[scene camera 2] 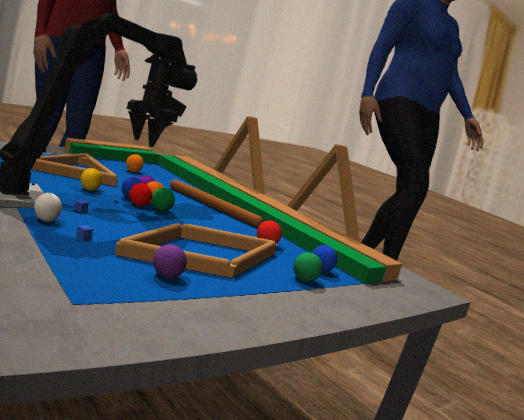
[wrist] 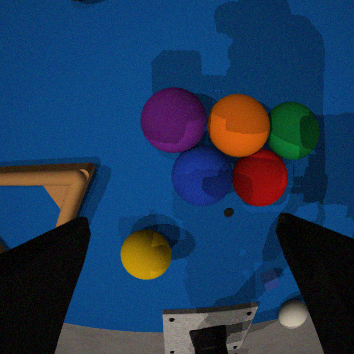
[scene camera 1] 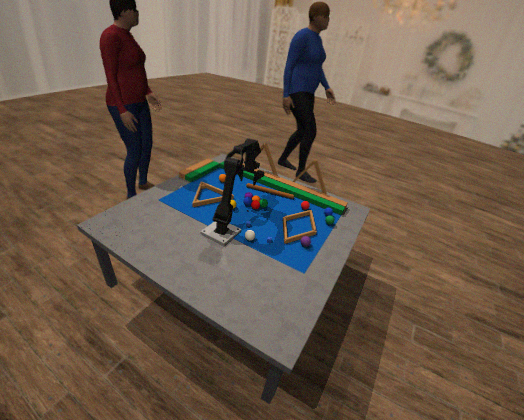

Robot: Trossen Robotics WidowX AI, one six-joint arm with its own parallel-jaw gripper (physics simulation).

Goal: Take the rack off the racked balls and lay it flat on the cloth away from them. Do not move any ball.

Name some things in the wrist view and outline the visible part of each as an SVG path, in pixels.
My gripper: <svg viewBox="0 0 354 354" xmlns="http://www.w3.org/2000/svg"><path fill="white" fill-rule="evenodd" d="M85 216L77 216L25 243L23 242L0 253L0 354L54 354L90 239L90 229ZM280 213L275 228L276 235L315 327L323 353L354 354L354 238L287 212Z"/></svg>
A yellow ball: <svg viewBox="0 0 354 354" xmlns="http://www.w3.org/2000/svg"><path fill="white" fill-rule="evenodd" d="M140 229L132 232L125 238L121 245L120 258L124 268L131 275L140 279L152 279L161 275L169 266L171 249L167 240L160 233L150 229Z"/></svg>
